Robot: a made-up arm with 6 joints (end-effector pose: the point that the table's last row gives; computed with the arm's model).
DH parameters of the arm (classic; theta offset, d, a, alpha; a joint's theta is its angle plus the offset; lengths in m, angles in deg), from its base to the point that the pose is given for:
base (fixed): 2.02 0 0.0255 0
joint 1: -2.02 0.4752 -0.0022 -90
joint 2: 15.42 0 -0.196 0
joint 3: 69.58 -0.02 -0.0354 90
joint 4: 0 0.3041 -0.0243 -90
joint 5: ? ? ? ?
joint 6: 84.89 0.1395 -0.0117 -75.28
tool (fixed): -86.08 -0.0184 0 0
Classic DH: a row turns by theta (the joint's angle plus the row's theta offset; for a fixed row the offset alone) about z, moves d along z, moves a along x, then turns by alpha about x.
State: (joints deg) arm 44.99 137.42 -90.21 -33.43 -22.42 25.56
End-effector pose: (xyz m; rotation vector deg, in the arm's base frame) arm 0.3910 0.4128 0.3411 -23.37 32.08 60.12
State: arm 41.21 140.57 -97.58 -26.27 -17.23 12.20
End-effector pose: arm 0.4444 0.3908 0.3571 -29.34 29.04 52.05
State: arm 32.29 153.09 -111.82 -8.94 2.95 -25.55
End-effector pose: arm 0.5239 0.2979 0.3035 -52.89 41.34 40.33
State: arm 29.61 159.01 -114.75 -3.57 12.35 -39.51
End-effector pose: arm 0.5228 0.2601 0.2507 -62.71 51.50 43.22
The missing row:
joint 5: 0 0.0199 -0.0179 90
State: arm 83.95 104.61 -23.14 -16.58 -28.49 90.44
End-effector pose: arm 0.0162 0.3085 0.2629 18.49 97.04 51.39
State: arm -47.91 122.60 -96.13 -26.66 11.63 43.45
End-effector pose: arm 0.3958 -0.4140 0.4657 31.40 37.36 -48.51
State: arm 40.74 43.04 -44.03 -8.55 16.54 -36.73
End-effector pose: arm 0.2864 0.1979 0.7210 -56.55 7.52 36.80
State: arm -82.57 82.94 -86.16 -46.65 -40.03 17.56
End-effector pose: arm 0.1468 -0.4030 0.8281 -48.40 3.60 -61.17
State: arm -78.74 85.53 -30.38 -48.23 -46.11 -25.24
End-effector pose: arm 0.1733 -0.3548 0.4437 -45.26 48.93 -37.61
